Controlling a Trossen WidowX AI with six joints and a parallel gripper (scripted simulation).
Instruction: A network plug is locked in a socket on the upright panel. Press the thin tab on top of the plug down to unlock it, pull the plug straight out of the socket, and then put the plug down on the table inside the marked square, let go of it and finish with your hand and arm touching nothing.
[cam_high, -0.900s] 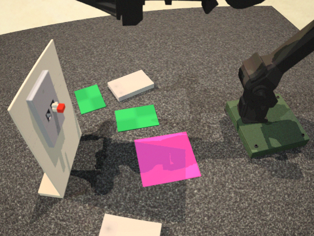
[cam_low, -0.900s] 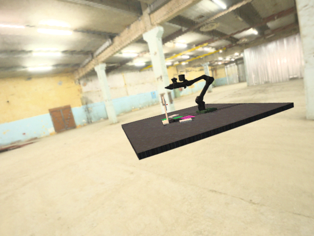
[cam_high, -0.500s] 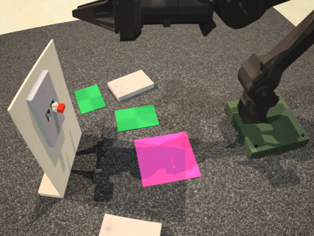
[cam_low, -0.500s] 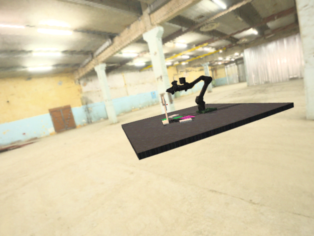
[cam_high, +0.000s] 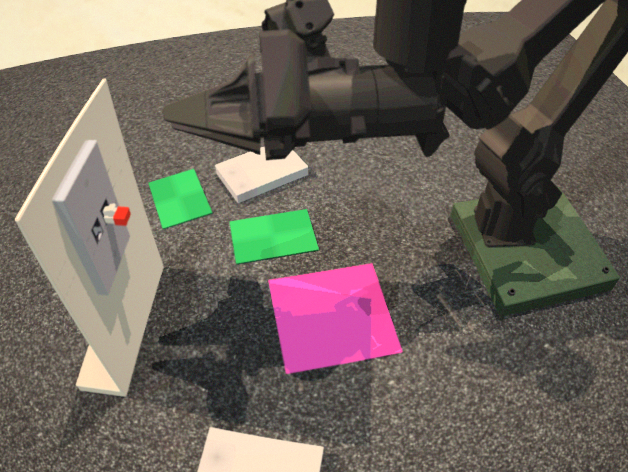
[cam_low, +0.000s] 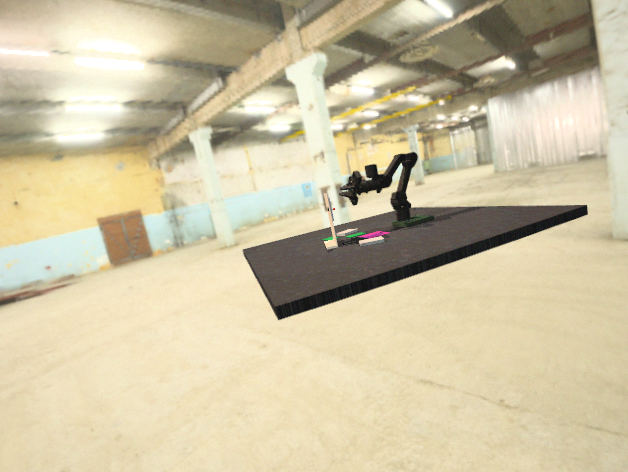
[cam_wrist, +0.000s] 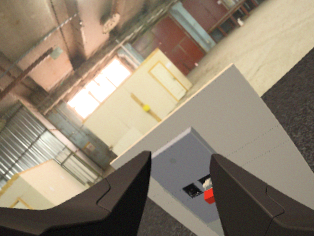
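Right now the network plug is 60 mm ahead of my gripper tip, 30 mm to the left of it and 70 mm below it. Round my gripper tip: magenta square (130 mm behind, 10 mm to the left, 250 mm below); socket plate (80 mm ahead, 30 mm to the left, 130 mm below).
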